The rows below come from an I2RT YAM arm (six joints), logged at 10 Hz.
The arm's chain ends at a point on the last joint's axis. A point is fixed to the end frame.
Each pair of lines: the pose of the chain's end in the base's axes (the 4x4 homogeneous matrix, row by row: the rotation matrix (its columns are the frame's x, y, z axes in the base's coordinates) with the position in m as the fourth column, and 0 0 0 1 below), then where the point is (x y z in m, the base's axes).
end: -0.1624 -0.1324 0.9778 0.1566; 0.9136 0.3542 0.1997 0.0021; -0.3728 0.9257 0.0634 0.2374; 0 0 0 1
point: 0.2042 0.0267 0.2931
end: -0.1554 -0.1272 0.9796 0.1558; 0.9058 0.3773 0.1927 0.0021; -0.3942 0.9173 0.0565 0.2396; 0 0 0 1
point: 0.2037 0.0276 0.2946
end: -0.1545 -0.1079 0.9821 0.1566; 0.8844 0.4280 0.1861 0.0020; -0.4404 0.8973 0.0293 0.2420; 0 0 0 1
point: 0.2057 0.0300 0.2947
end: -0.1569 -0.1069 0.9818 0.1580; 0.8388 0.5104 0.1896 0.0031; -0.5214 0.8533 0.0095 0.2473; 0 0 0 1
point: 0.2072 0.0361 0.2970
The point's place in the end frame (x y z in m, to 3 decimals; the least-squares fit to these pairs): -0.006 0.054 0.055
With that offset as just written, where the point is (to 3 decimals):
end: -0.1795 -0.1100 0.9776 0.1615; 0.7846 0.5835 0.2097 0.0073; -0.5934 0.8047 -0.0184 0.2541; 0 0 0 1
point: 0.210 0.046 0.300
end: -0.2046 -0.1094 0.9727 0.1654; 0.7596 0.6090 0.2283 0.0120; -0.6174 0.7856 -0.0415 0.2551; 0 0 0 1
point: 0.214 0.053 0.299
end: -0.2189 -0.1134 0.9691 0.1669; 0.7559 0.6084 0.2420 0.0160; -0.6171 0.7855 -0.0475 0.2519; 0 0 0 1
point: 0.215 0.058 0.295
